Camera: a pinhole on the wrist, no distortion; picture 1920 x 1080 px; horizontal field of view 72.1 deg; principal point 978.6 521.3 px. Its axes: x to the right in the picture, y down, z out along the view. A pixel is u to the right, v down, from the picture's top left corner.
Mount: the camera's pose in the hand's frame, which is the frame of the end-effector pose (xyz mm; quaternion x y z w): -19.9 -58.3 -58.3 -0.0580 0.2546 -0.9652 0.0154
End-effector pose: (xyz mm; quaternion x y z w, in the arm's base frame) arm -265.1 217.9 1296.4 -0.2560 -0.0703 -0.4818 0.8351
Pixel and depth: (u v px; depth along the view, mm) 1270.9 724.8 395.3
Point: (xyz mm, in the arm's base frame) -523.2 268.0 1611.5
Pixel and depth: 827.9 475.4 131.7
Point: -351.3 189.7 1391.0
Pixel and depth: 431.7 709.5 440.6
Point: -384.5 59.3 1722.6
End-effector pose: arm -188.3 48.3 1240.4 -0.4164 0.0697 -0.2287 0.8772
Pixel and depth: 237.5 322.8 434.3
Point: 87.4 38.8 1619.6
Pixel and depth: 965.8 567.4 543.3
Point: -135.1 118.5 1761.5
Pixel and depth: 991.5 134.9 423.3
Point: -103.5 207.1 1600.0
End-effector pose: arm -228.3 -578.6 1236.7 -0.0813 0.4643 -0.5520 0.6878
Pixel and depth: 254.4 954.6 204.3
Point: -323.2 -784.1 1345.0
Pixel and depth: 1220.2 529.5 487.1
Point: -165.0 -800.1 1660.2
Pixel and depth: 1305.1 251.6 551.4
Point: -32.3 -789.4 1705.6
